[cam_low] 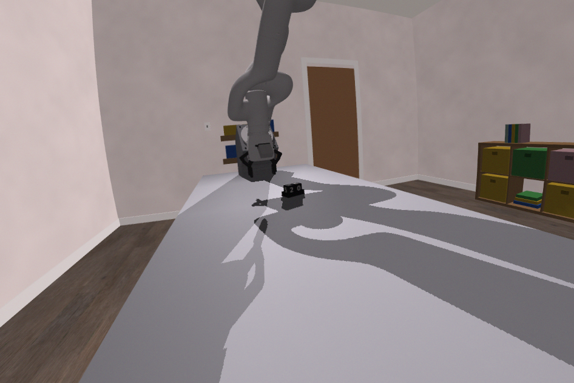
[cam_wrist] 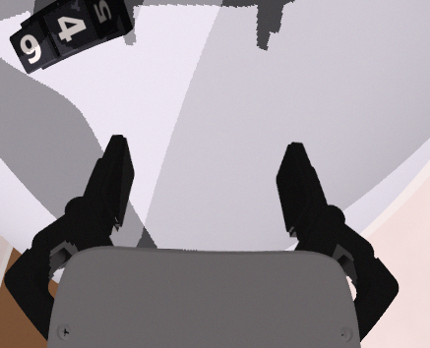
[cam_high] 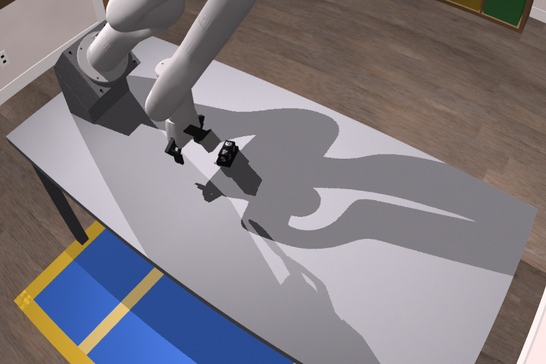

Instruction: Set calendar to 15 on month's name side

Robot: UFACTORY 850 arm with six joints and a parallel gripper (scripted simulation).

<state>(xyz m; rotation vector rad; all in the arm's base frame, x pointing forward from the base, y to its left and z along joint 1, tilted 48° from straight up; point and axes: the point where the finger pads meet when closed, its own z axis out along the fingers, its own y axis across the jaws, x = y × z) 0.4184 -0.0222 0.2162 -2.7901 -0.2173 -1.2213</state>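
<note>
My hand is 10 cm to the right of the black number cube, 6 cm above it and 4 cm short of it. Round my hand: black tray (11 cm to the left, 8 cm below, 3 cm ahead).
</note>
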